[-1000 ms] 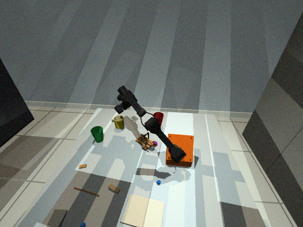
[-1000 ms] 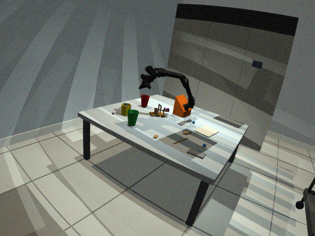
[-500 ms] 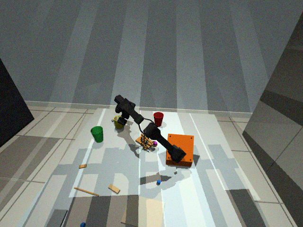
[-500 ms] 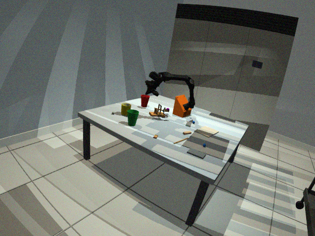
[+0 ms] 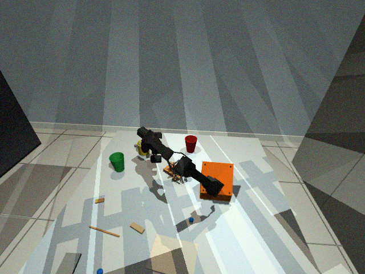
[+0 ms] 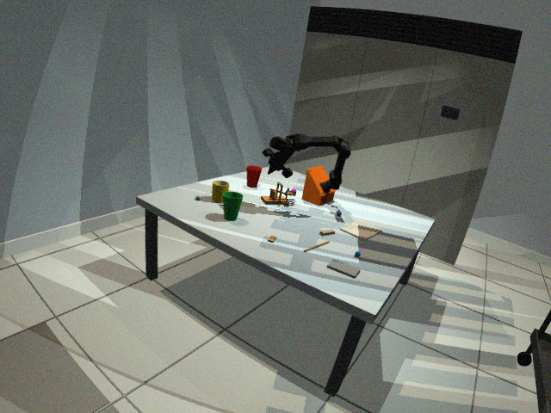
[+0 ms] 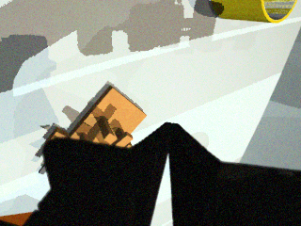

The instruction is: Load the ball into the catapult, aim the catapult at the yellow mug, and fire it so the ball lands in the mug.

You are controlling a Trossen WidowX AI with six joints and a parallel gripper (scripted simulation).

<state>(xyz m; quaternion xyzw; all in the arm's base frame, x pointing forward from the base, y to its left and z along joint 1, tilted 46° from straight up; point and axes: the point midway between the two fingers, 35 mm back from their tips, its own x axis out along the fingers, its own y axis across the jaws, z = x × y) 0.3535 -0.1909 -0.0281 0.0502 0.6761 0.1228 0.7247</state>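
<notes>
Right now the purple ball is 19 cm behind my gripper tip, 6 cm to the left of it and 12 cm below it. Also, from my gripper tip: yellow mug (16 cm ahead, 18 cm to the right, 15 cm below); wooden catapult (13 cm behind, 4 cm to the left, 13 cm below); green cup (28 cm ahead, 2 cm to the left, 15 cm below).
</notes>
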